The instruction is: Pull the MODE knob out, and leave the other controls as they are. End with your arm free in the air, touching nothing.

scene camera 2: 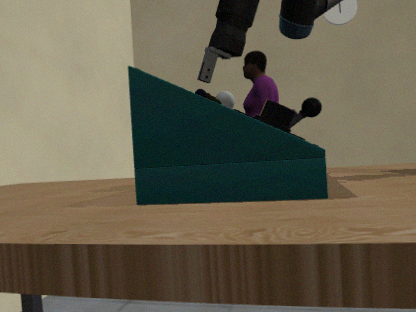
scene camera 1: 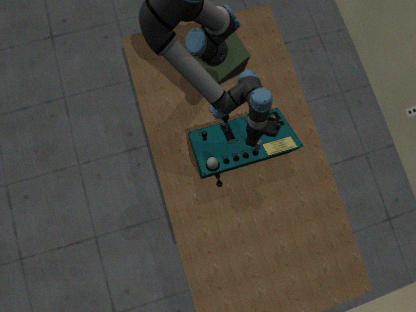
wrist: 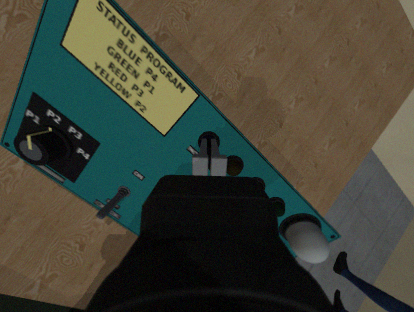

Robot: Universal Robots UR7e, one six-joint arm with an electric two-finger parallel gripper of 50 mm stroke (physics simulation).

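Frame: origin at the arm's base, x down, y back, z left, level; metres.
Seen in the pictures: gripper, between the fingertips: [scene camera 2: 203,81] [scene camera 1: 256,149] [wrist: 208,148]; arm's base, origin of its link: [scene camera 1: 214,51].
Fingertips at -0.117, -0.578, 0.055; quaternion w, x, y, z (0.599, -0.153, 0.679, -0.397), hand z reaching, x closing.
Note:
Pixels of each thing's top centre, then the offset from my fingertips to it, as dx, dy, dz. "pt": a spot on its surface instead.
- round dark MODE knob, a spot on its surface: [scene camera 2: 201,93] [scene camera 1: 257,150] pt +0.025, -0.003, +0.009
- amber-brown button, a spot on its surface: [wrist: 235,165] pt +0.015, -0.014, -0.044
- green button, a spot on its surface: [wrist: 276,206] pt +0.018, -0.019, -0.135
- white dome, a spot on its surface: [wrist: 308,241] [scene camera 2: 223,94] [scene camera 1: 217,160] pt -0.004, -0.014, -0.190
- toggle, centre of its top: [wrist: 107,208] +0.074, +0.154, +0.028
- P1 P4 dial, centre of its top: [scene camera 2: 275,99] [wrist: 27,146] +0.071, +0.153, +0.148
- ball-ended lever, centre of its top: [scene camera 2: 310,97] +0.040, +0.196, -0.096
The teal sloped control panel [scene camera 1: 215,145] [scene camera 2: 225,150] [wrist: 55,75] stands on the table. The round dark MODE knob [scene camera 1: 255,152] [scene camera 2: 201,93] is near the panel's raised edge, at the card end of the row. In the wrist view, the MODE knob [wrist: 208,136] is partly covered by the fingertips, as is its label. Its exact height is hard to tell. My gripper [scene camera 1: 257,146] [scene camera 2: 204,80] [wrist: 208,148] is shut with nothing between its fingers. In the side view it hangs in the air, a small gap above the knob.
An amber-brown button [wrist: 235,165], a green button [wrist: 276,206] and a white dome [scene camera 1: 212,162] [scene camera 2: 225,99] [wrist: 308,241] continue the row. A toggle [wrist: 113,202], a P1–P4 dial [wrist: 47,145] and a ball-ended lever [scene camera 2: 311,107] stand elsewhere. A person [scene camera 2: 262,92] is behind.

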